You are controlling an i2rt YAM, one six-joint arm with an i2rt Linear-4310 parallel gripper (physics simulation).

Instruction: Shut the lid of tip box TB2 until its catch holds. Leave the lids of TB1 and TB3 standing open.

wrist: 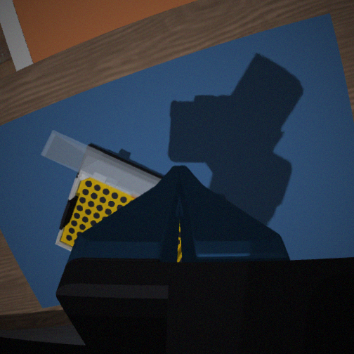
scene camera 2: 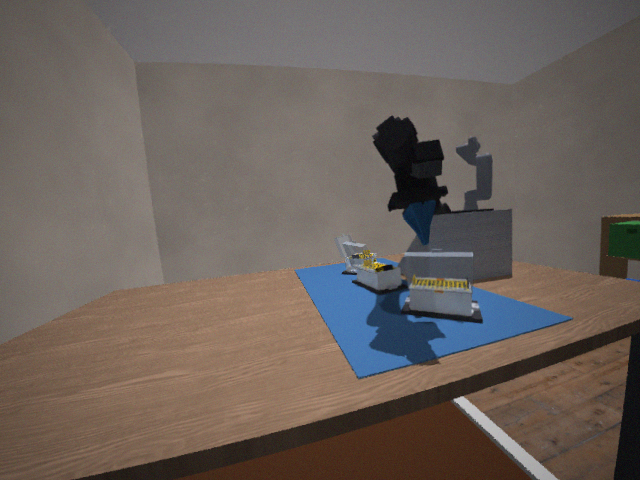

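Pixels of known places: gripper, fingertip midpoint: [scene camera 2: 425, 244]; arm's base, link origin: [scene camera 2: 452, 239].
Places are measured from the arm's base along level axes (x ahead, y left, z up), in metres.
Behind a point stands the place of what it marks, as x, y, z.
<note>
Three white tip boxes with yellow racks stand on the blue mat; I cannot read their labels. In the scene view the near box [scene camera 2: 440, 301] @[0.258, 0.302, -0.081] has its clear lid [scene camera 2: 444, 264] @[0.274, 0.341, 0.009] standing upright at its rear. The middle box [scene camera 2: 378, 277] @[0.321, 0.109, -0.070] shows its yellow rack uncovered. The far box [scene camera 2: 351, 266] @[0.371, 0.010, -0.052] is partly hidden, and clear lid parts [scene camera 2: 345, 248] @[0.391, 0.015, 0.011] stand tilted there; which box each belongs to is hard to tell. My gripper [scene camera 2: 424, 242] @[0.309, 0.338, 0.051] [wrist: 179, 176] is shut and empty, above the boxes. In the wrist view a box's yellow rack [wrist: 97, 202] shows at left, partly behind the fingers.
The blue mat [scene camera 2: 343, 320] @[0.461, 0.254, -0.115] [wrist: 125, 110] lies on the wooden table [scene camera 2: 206, 351] @[0.741, 0.303, -0.118]. A grey block [scene camera 2: 485, 237] @[-0.036, 0.104, 0.013] stands behind the near box. A green box [scene camera 2: 624, 240] is at the far right. The arm's shadow falls on the mat. The table's front edge runs below the mat.
</note>
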